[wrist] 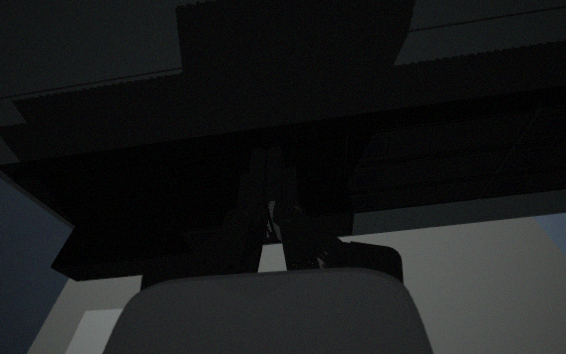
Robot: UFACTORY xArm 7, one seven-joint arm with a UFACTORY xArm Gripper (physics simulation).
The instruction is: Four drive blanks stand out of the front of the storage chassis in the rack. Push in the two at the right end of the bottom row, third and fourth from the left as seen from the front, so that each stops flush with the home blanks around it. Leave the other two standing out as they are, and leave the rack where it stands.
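Places are measured from the arm's base along level axes (x down, y right, z back), in millimetres.
Pixels of known places: gripper, fingertip midpoint: [271, 164].
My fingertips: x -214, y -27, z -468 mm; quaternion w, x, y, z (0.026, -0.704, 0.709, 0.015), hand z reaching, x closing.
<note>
For each thing: its top centre in the pictures, then the offset to it from my fingertips. "pt": a spot on its surface instead.
- storage chassis, surface spot: [445, 165] pt dx -32, dy -115, dz -20 mm
- dark block, surface spot: [120, 245] pt dx -50, dy +121, dz +24 mm
The view is very dark. My gripper [271, 164] is shut with its fingertips together and nothing between them, near the middle of the wrist view. The storage chassis [445, 165] shows as a nearly black band across the view behind the fingers, with faint panel outlines right of them. The fingertips overlap this band; whether they touch it cannot be told. A dark block [120, 245] juts out at lower left, left of the gripper; which part it is cannot be told. The single drive blanks, and how far each stands out, cannot be made out in the dark.
Above the black band lies a dark grey surface [90, 40] with a thin seam and a broad dark shadow across it. Below the band, a pale grey surface [480, 280] shows at lower right and lower left, with blue at the far edges.
</note>
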